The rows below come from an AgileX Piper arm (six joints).
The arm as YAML. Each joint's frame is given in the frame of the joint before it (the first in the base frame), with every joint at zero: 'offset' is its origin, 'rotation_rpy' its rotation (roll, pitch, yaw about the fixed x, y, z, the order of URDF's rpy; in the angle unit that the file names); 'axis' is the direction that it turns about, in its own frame. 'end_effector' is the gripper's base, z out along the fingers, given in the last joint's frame.
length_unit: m
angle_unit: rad
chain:
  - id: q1
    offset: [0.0, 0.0, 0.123]
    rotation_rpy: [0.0, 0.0, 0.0]
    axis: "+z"
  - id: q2
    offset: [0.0, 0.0, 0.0]
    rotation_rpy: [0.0, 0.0, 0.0]
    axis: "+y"
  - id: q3
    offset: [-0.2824, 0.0, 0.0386]
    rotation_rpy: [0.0, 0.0, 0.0]
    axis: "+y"
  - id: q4
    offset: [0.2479, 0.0, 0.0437]
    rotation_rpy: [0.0, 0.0, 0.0]
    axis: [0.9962, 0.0, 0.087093]
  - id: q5
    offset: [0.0, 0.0, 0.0]
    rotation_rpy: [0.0, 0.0, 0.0]
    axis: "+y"
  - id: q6
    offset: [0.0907, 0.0, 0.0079]
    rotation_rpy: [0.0, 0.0, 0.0]
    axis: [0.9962, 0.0, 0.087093]
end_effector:
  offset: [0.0, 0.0, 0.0]
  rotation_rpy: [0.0, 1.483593, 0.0]
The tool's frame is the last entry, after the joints.
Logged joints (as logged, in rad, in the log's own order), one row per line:
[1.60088 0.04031 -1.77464 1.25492 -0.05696 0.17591]
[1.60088 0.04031 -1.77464 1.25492 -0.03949 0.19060]
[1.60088 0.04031 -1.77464 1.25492 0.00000 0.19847]
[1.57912 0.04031 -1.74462 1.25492 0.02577 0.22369]
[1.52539 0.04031 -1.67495 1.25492 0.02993 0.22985]
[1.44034 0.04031 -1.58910 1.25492 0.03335 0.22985]
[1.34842 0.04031 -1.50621 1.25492 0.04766 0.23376]
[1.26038 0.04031 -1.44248 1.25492 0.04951 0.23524]
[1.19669 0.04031 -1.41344 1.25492 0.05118 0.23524]
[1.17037 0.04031 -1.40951 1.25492 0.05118 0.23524]
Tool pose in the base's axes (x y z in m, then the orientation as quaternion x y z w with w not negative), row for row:
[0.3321 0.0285 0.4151 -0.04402 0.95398 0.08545 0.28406]
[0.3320 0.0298 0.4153 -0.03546 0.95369 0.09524 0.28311]
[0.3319 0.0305 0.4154 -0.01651 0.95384 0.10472 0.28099]
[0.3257 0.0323 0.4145 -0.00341 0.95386 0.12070 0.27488]
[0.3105 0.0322 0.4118 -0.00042 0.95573 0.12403 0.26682]
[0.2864 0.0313 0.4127 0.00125 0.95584 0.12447 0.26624]
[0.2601 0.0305 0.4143 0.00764 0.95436 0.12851 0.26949]
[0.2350 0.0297 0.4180 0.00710 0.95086 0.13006 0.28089]
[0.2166 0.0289 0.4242 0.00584 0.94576 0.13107 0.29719]
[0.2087 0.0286 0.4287 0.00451 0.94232 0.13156 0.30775]
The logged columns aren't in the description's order. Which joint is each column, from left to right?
Columns, left to right: q2, q1, q3, q5, q6, q4.
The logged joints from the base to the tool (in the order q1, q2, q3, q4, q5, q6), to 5 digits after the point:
[0.04031 1.60088 -1.77464 0.17591 1.25492 -0.05696]
[0.04031 1.60088 -1.77464 0.19060 1.25492 -0.03949]
[0.04031 1.60088 -1.77464 0.19847 1.25492 0.00000]
[0.04031 1.57912 -1.74462 0.22369 1.25492 0.02577]
[0.04031 1.52539 -1.67495 0.22985 1.25492 0.02993]
[0.04031 1.44034 -1.58910 0.22985 1.25492 0.03335]
[0.04031 1.34842 -1.50621 0.23376 1.25492 0.04766]
[0.04031 1.26038 -1.44248 0.23524 1.25492 0.04951]
[0.04031 1.19669 -1.41344 0.23524 1.25492 0.05118]
[0.04031 1.17037 -1.40951 0.23524 1.25492 0.05118]

